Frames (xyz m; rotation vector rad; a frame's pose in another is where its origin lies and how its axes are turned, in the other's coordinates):
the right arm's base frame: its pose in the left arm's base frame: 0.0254 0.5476 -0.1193 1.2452 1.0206 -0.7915
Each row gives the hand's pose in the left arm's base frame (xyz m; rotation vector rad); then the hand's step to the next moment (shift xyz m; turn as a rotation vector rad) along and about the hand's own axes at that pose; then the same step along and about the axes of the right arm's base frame.
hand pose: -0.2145 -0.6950 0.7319 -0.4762 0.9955 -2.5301
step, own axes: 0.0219 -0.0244 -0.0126 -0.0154 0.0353 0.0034
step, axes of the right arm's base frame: -0.0216 -0.0205 -0.0187 0.0306 0.0082 0.0221
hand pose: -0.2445 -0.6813 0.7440 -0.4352 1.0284 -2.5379
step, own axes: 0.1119 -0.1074 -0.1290 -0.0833 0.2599 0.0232
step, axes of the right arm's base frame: -0.0630 -0.1413 -0.1294 0.2119 0.0343 0.1702
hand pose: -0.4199 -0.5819 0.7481 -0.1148 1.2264 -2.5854
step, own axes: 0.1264 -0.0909 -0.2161 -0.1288 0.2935 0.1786
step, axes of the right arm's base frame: 0.0112 -0.1613 -0.2117 0.1649 0.1137 0.3074
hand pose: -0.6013 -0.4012 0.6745 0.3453 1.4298 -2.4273
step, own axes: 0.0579 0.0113 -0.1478 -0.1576 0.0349 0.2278
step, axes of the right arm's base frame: 0.0835 -0.0546 -0.1240 -0.0824 0.1505 0.2202
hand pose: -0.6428 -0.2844 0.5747 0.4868 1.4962 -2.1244
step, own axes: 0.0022 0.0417 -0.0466 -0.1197 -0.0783 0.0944
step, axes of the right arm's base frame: 0.0553 0.0082 -0.0281 -0.1295 0.0974 0.0559
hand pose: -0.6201 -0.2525 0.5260 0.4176 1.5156 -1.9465
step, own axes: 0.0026 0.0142 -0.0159 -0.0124 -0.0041 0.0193
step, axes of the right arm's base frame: 0.0181 0.0007 -0.0115 -0.0123 0.0118 0.0159
